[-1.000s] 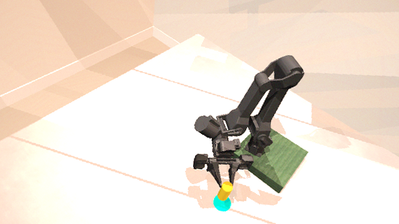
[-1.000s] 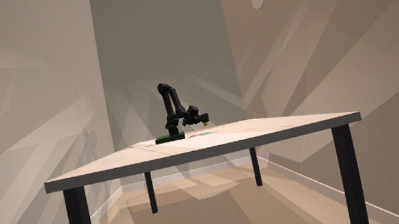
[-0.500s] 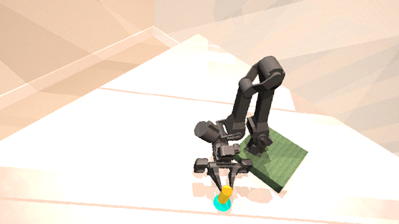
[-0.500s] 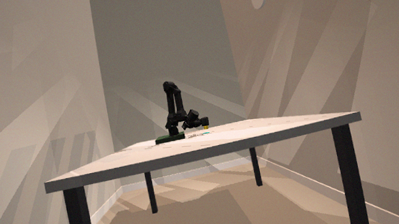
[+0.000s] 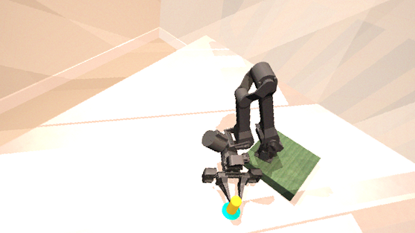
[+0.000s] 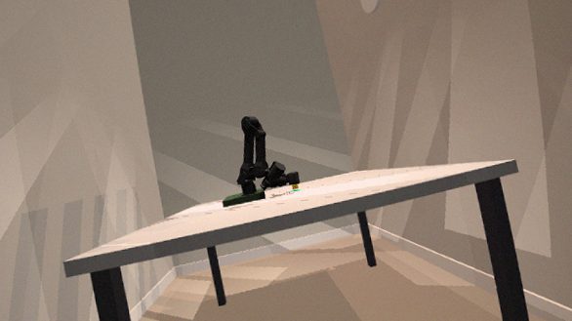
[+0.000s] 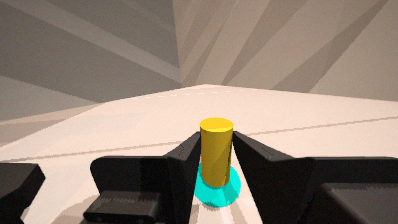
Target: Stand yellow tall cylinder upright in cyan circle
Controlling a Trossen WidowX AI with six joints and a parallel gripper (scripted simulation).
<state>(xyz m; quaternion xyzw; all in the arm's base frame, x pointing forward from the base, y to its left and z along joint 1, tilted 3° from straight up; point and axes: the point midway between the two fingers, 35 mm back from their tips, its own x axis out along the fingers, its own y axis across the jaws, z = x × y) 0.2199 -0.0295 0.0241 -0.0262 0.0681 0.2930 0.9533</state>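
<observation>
Right now the cyan circle is 6 cm below my gripper tip. Round my gripper tip: yellow cylinder: 2 cm below.
</observation>
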